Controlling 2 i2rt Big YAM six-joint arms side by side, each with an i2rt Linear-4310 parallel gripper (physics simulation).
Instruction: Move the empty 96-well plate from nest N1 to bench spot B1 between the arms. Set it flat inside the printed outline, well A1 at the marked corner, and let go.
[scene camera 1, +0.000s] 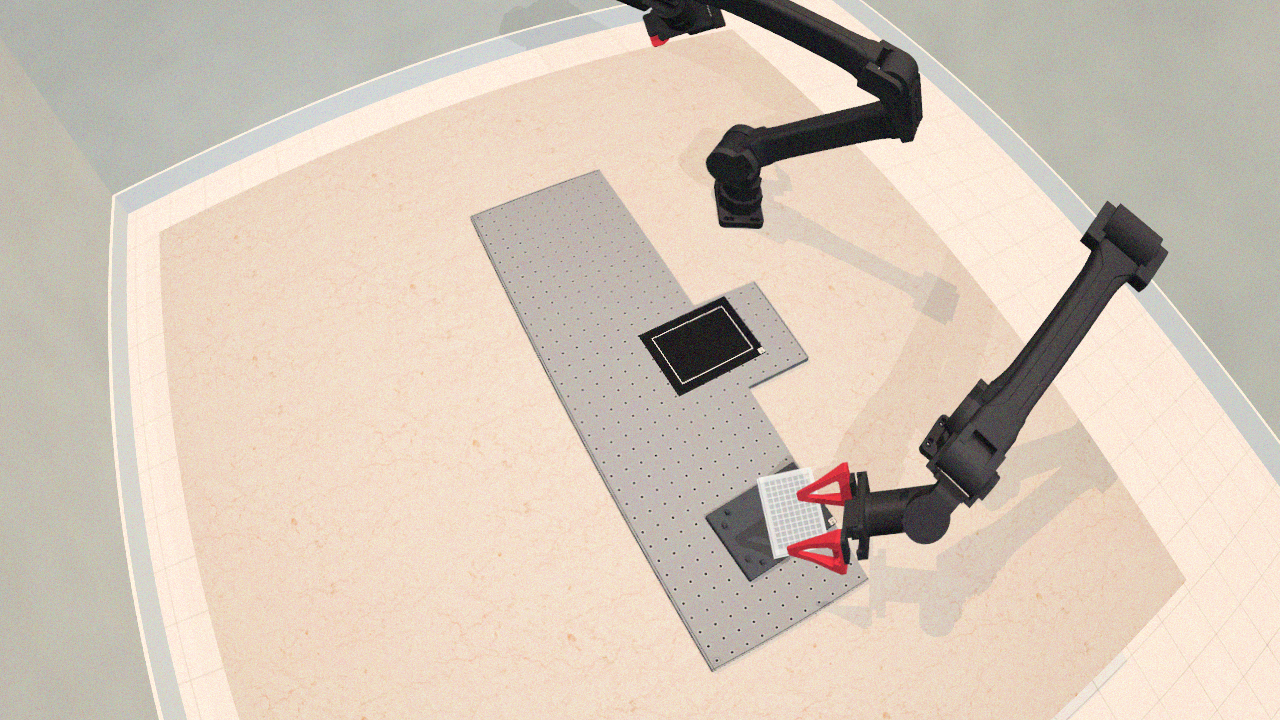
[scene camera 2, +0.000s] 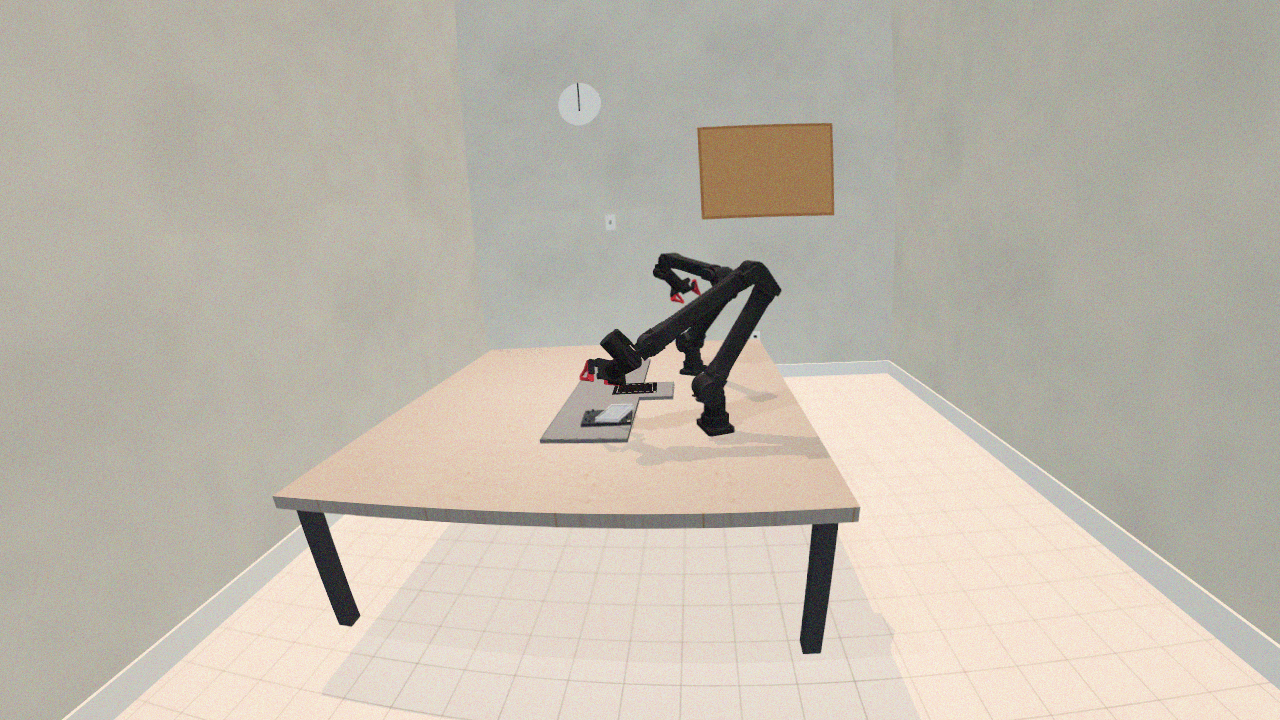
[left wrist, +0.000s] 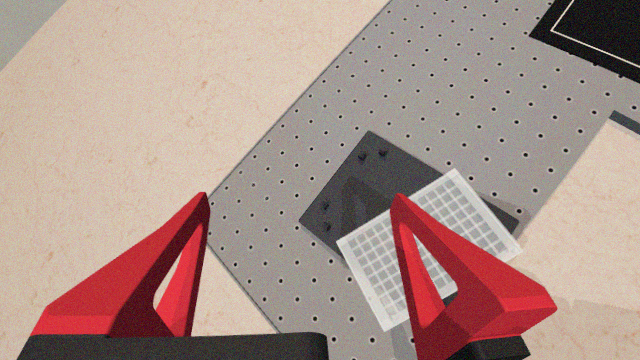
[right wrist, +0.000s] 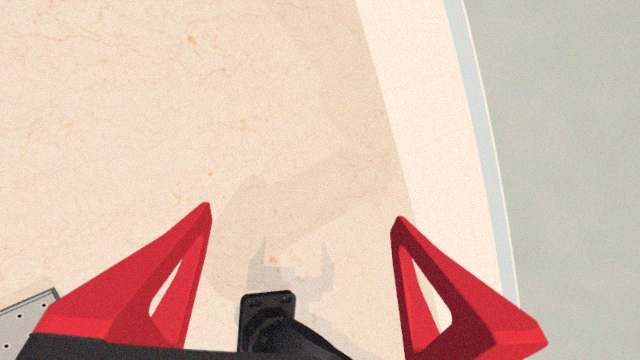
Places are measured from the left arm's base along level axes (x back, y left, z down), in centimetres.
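Where they show: left gripper, between the fingertips: (scene camera 1: 792, 522) (scene camera 2: 592, 380) (left wrist: 303, 201); right gripper, between the fingertips: (scene camera 1: 691, 28) (scene camera 2: 692, 298) (right wrist: 304, 217); left arm's base, origin of its link: (scene camera 2: 715, 427); right arm's base, origin of its link: (scene camera 1: 737, 205) (scene camera 2: 693, 371) (right wrist: 264, 328).
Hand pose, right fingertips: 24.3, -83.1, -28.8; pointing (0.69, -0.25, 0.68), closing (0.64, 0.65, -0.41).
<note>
Things, the pixels of their top centre, and the offset from my right fingertips, as dx, dy, dz. "spot": a spot on its surface instead. Level surfaces: height alone.
- white 96-well plate, centre of its top: (left wrist: 423, 245) (scene camera 1: 795, 508) (scene camera 2: 614, 409) -53.0, +66.8, +23.7
- dark nest N1, centre of its top: (left wrist: 400, 219) (scene camera 1: 774, 517) (scene camera 2: 606, 413) -55.4, +65.1, +25.4
- black pad, a spot on its surface: (left wrist: 605, 30) (scene camera 2: 628, 389) spot: -41.9, +38.7, +27.4
- small corner marker, a spot on its surface: (scene camera 1: 760, 350) spot: -33.3, +45.3, +27.4
- grey perforated board, height of its surface: dz +27.5
- small label, a spot on its surface: (scene camera 1: 831, 521) spot: -49.8, +72.4, +26.3
The white 96-well plate (scene camera 1: 780, 512) (scene camera 2: 614, 412) (left wrist: 372, 260) lies skewed on the dark nest N1 (scene camera 1: 731, 521) (scene camera 2: 588, 418) (left wrist: 370, 155), overhanging its edge and looking slightly tilted. My left gripper (scene camera 1: 793, 522) (scene camera 2: 597, 378) (left wrist: 303, 201) is open and empty, above the plate's level; in the left wrist view the plate lies behind the finger at the right. My right gripper (scene camera 2: 686, 292) (right wrist: 304, 217) is open and empty, high and far from the plate. Bench spot B1 is a black pad (scene camera 1: 702, 344) (scene camera 2: 634, 388) (left wrist: 605, 30) with a white outline and a small corner marker (scene camera 1: 760, 350).
A grey perforated board (scene camera 1: 572, 295) (scene camera 2: 572, 429) (left wrist: 270, 215) bears nest and pad. A small label (scene camera 1: 831, 521) sits at the nest's corner. The right arm's base (scene camera 1: 740, 210) (right wrist: 267, 305) stands above the pad in scene camera 1.
</note>
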